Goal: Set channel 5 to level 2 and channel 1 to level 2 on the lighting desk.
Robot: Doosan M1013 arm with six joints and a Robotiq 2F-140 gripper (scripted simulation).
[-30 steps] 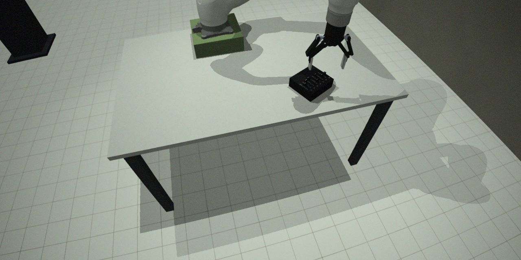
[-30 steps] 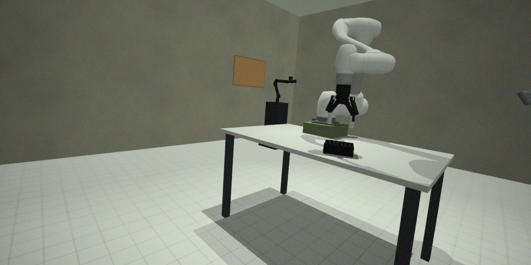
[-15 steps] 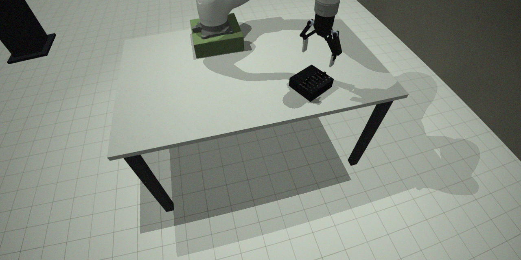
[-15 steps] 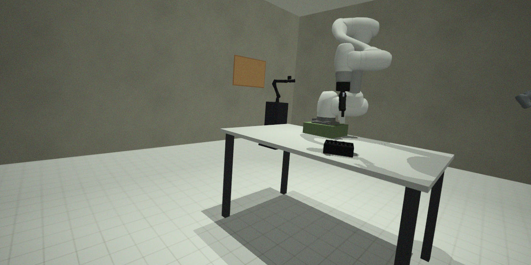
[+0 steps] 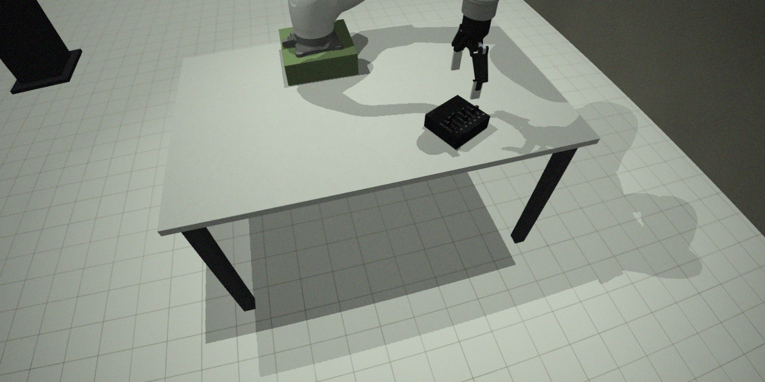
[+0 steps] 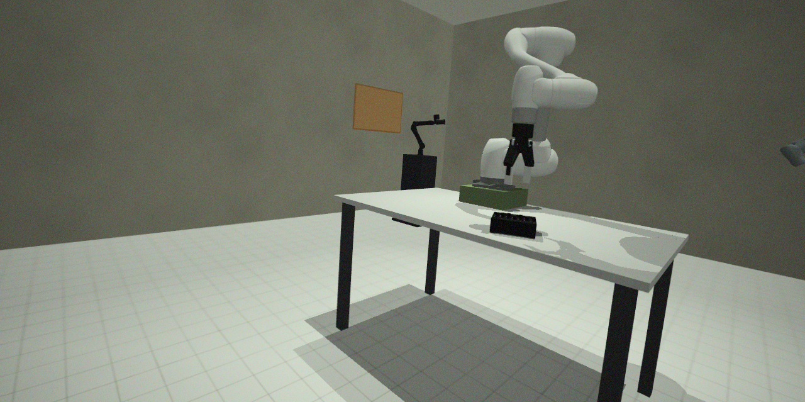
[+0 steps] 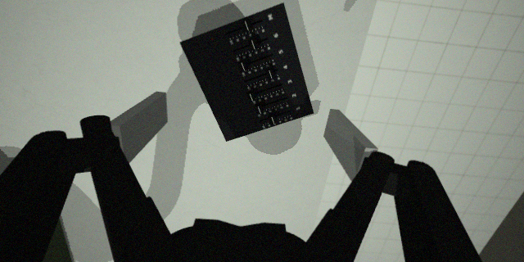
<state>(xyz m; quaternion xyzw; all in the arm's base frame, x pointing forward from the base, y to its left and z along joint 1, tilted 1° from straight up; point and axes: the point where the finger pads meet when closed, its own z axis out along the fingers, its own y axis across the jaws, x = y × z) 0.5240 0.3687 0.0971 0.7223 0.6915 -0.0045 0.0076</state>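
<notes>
The channel 1 fader cap lies 13 cm below my hand, 5 cm to the right of it and 3 cm ahead of it. From my hand the other things lie so: channel 3 fader cap 13 cm below, 2 cm to the right; channel 5 fader cap 13 cm below, 2 cm to the left, 1 cm behind; channel 4 fader cap 13 cm below, 3 cm ahead, 1 cm to the left.
</notes>
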